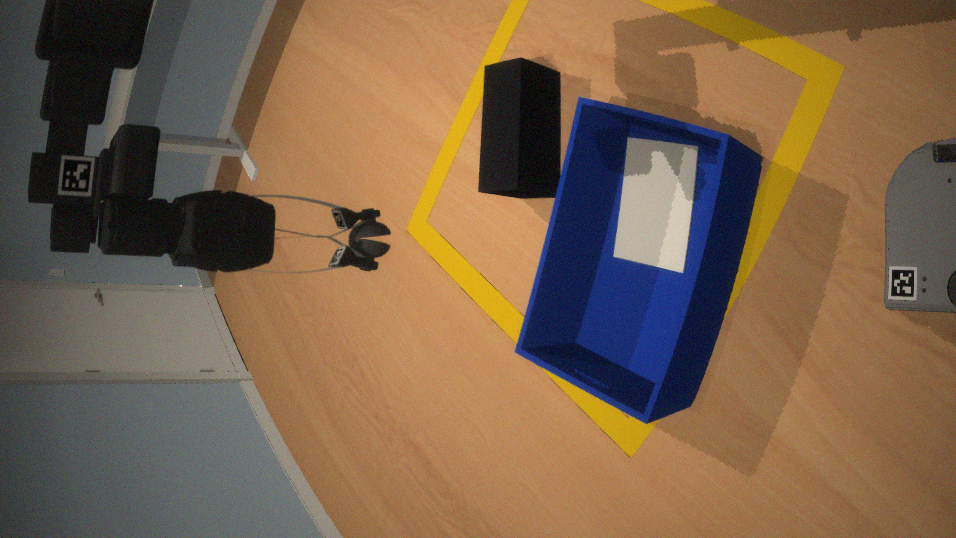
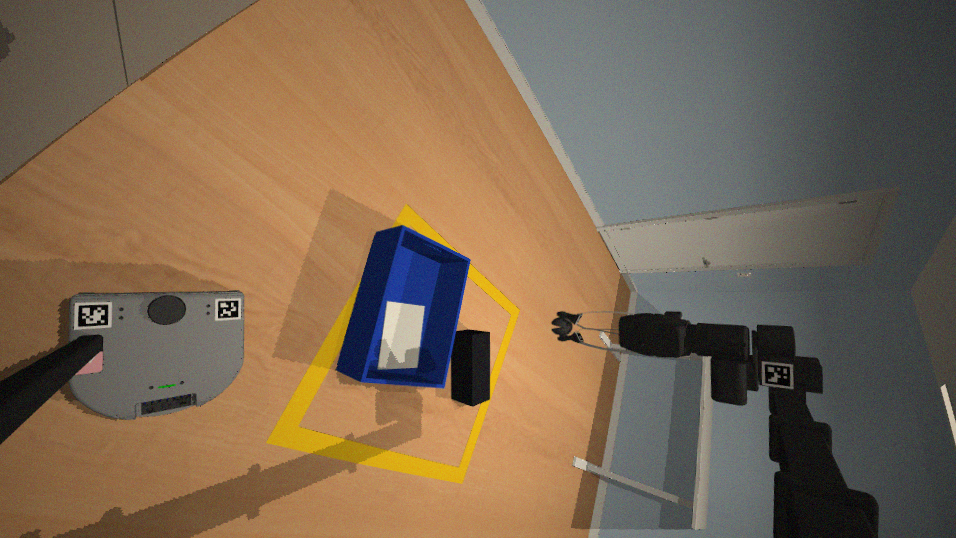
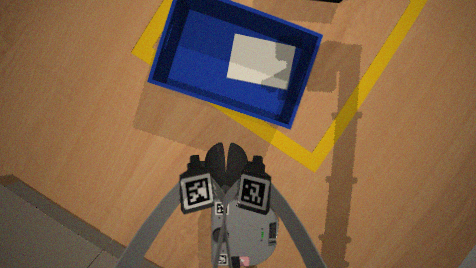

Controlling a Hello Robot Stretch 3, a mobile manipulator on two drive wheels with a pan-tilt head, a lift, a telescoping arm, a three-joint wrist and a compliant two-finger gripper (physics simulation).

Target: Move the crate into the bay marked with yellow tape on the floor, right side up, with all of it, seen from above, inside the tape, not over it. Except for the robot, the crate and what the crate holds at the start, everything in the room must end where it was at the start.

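Frame: origin at the robot's base, x ahead, y left, z up, level; millimetres.
Seen in the pictures: gripper, between the fingertips: (image 1: 385,240) (image 2: 553,325); robot's base, origin of its link: (image 2: 167,308).
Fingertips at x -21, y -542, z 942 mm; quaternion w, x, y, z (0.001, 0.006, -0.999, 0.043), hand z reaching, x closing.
Observation:
Pixels of each thing's middle, then the offset from my fingertips to it.
- blue crate, middle of its body: (image 1: 645,254) (image 2: 409,309) dz -832, dx -25, dy -235 mm
- flat cream item, middle of its body: (image 1: 656,201) (image 2: 402,335) dz -921, dx -152, dy -258 mm
- black block, middle of its body: (image 1: 521,128) (image 2: 470,365) dz -861, dx -357, dy -645 mm
The blue crate (image 1: 711,274) (image 2: 370,301) (image 3: 195,65) stands right side up on the floor and holds a flat cream item (image 1: 651,200) (image 2: 401,334) (image 3: 260,60). The yellow tape (image 1: 467,275) (image 2: 414,463) (image 3: 380,60) runs around much of it. The crate hides stretches of tape along the long side facing the robot base and near one corner, so it appears to lie over the tape there. My gripper (image 1: 385,238) (image 2: 556,325) (image 3: 226,161) is shut and empty, its tips together, raised outside the bay on the wall side, apart from the crate.
A black block (image 1: 501,127) (image 2: 471,368) stands inside the tape, close beside the crate's far long side; contact is unclear. My base (image 1: 919,200) (image 2: 200,354) is on the opposite side. Blue walls, a white door (image 1: 120,327) (image 2: 742,247) and white brackets (image 2: 635,485) are beyond the gripper.

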